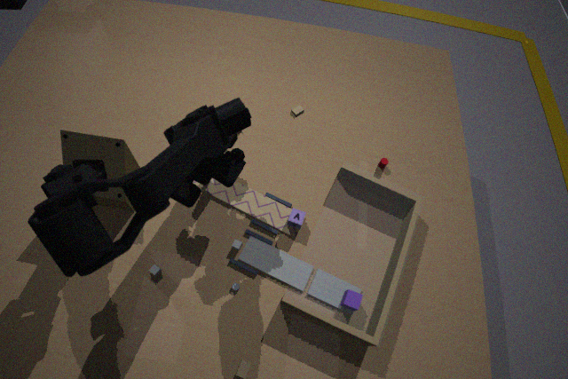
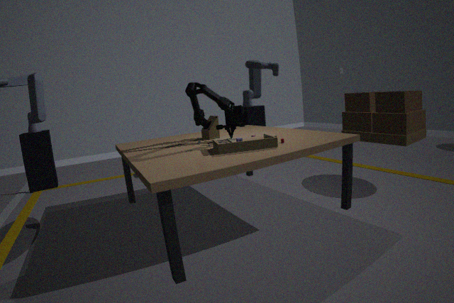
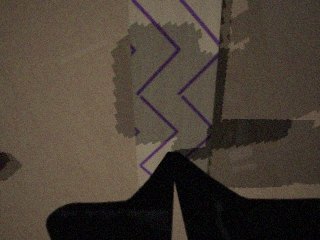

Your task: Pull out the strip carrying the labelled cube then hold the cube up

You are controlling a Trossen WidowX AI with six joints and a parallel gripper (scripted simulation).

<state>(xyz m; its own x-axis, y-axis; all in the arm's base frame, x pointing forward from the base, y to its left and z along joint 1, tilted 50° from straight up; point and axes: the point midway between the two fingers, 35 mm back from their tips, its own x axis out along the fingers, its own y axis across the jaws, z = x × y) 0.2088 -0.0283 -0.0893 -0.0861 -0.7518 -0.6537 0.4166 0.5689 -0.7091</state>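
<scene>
Right now my gripper tip is 90 mm short of the zigzag-patterned strip and 40 mm to the left of it. From my gripper tip the other things lie so: grey disc 80 mm ahead, 230 mm to the right; pink block 50 mm ahead, 150 mm to the left; red cylinder 410 mm ahead, 70 mm to the left, 10 mm above.
</scene>
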